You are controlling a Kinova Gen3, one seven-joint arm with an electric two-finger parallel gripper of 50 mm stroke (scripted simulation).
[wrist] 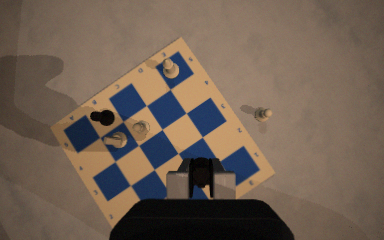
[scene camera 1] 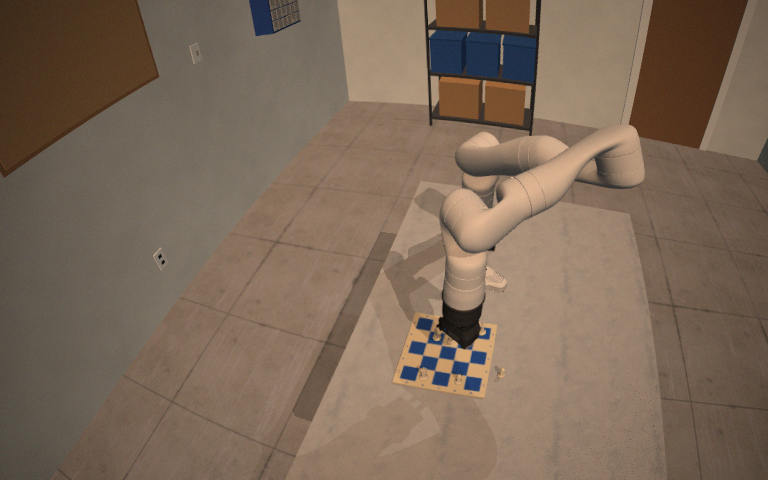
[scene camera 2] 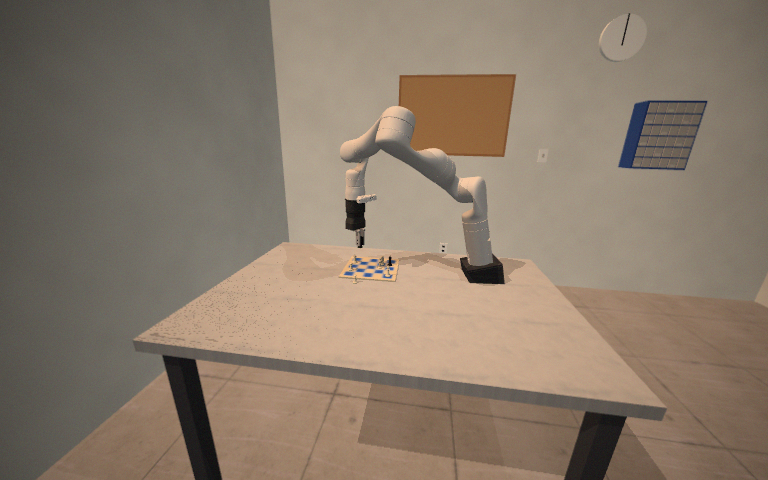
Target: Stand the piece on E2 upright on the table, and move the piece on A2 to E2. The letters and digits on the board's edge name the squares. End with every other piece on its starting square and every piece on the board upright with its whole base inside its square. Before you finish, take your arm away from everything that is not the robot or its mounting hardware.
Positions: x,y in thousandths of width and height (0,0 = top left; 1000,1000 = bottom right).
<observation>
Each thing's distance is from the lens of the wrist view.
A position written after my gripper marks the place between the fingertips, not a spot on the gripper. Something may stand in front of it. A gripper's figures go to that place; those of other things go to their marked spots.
my gripper (wrist: 525,715): 0.19 m
chessboard (wrist: 493,494): 0.29 m
</observation>
